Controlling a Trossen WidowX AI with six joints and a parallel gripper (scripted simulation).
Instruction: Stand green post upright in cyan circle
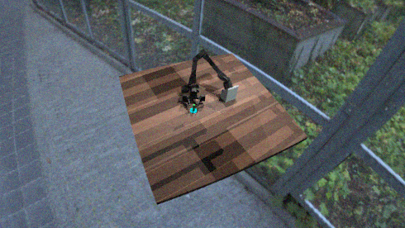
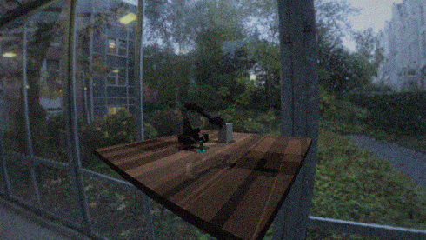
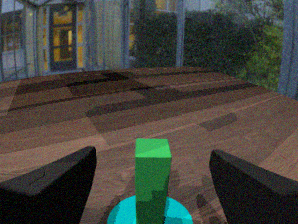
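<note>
Right now the green post is 2 cm below my gripper tip. Round my gripper tip: cyan circle 6 cm below.
</note>
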